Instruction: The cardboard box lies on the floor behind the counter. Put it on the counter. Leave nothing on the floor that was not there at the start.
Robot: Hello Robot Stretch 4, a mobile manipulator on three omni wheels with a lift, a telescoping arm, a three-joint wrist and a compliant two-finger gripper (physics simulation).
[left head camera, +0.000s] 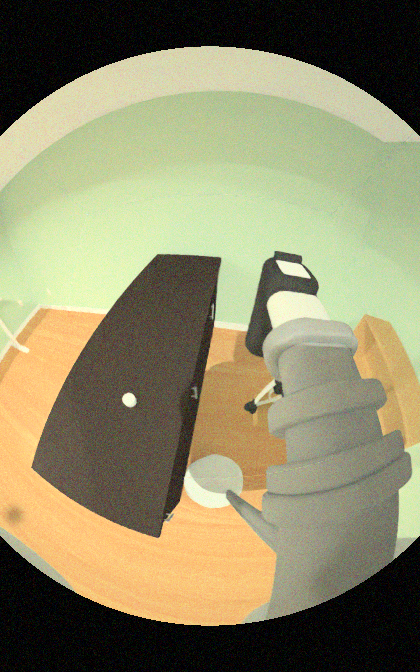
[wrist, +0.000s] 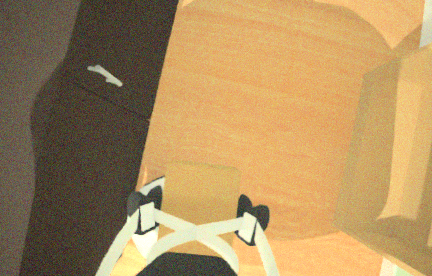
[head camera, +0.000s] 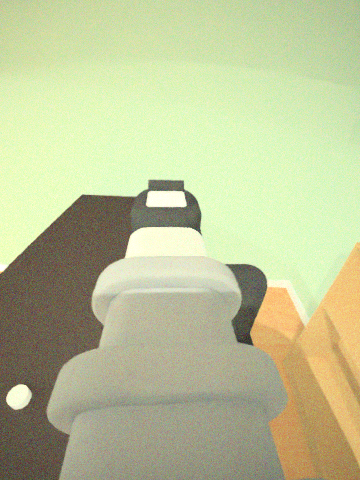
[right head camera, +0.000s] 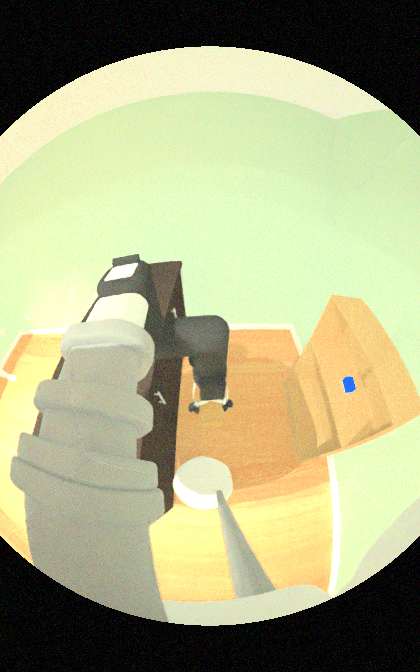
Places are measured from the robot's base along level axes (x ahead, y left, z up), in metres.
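Pixels of known places: gripper, fingertip midpoint: [wrist: 199,205].
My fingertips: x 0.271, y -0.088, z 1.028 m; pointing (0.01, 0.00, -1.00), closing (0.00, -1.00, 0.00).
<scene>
Behind a point stands the place of what it marks.
The cardboard box [wrist: 201,182] {x 0.298, y -0.087, z 1.066 m} is a plain tan block in the wrist view, between the two dark fingertips. My gripper [left head camera: 265,396] [right head camera: 211,405] [wrist: 199,205] {x 0.271, y -0.088, z 1.028 m} is shut on it and points down. A small tan part of the box [right head camera: 213,414] shows below the fingertips in the right head view. The dark brown counter [head camera: 55,295] {x 0.665, y 0.416, z 0.883 m} [left head camera: 135,340] [right head camera: 167,440] [wrist: 85,150] {x 0.289, y 0.178, z 0.690 m} stands left of the gripper, with its handled side facing it. The box hangs above the floor beside that side, not over the counter top. In the head view my wrist and arm hide the gripper and box.
A small white round thing [head camera: 19,396] {x 0.311, y 0.365, z 0.907 m} [left head camera: 129,400] stands on the counter top. A tan wooden shelf unit [left head camera: 400,370] [right head camera: 392,360] stands at the right, with a blue item [right head camera: 349,384] in it. My round white base [left head camera: 215,482] [right head camera: 202,482] is near the counter's near end.
</scene>
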